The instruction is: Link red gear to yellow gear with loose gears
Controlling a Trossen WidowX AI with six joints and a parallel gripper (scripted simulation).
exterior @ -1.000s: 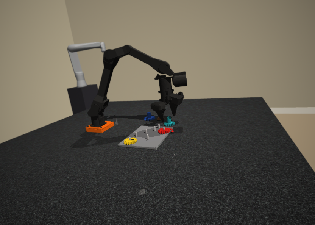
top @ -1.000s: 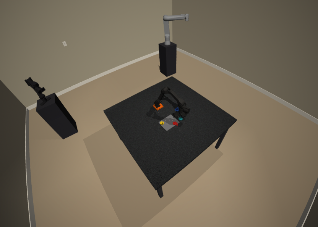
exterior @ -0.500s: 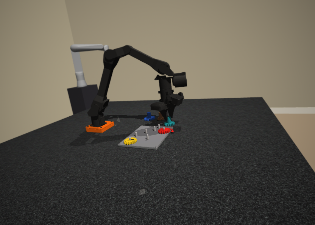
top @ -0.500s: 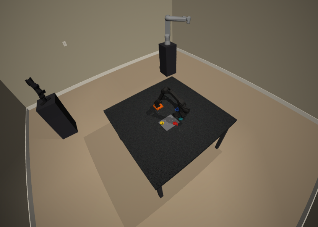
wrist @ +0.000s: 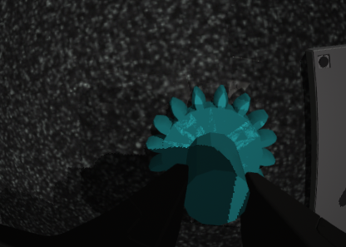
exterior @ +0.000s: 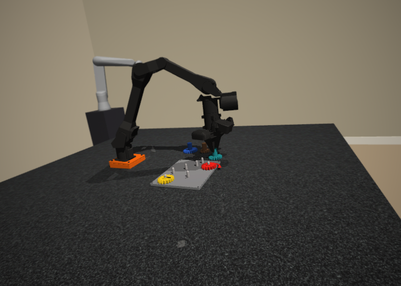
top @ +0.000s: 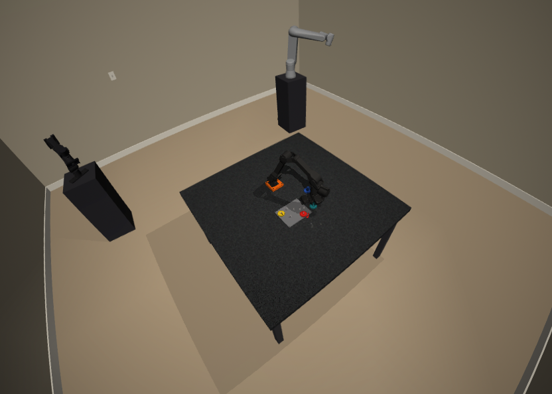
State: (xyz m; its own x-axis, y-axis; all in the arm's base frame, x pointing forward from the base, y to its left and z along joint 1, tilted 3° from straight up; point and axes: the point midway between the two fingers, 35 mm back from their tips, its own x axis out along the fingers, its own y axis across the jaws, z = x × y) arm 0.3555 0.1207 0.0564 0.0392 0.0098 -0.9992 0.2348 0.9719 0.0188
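The red gear lies 20 mm ahead of my gripper tip, 110 mm to the right of it and 10 mm below it. Also, from my gripper tip: teal gear: 10 mm below; then yellow gear: 80 mm behind, 230 mm to the right, 10 mm below; then brown gear: 80 mm behind, 70 mm to the left, 10 mm below.
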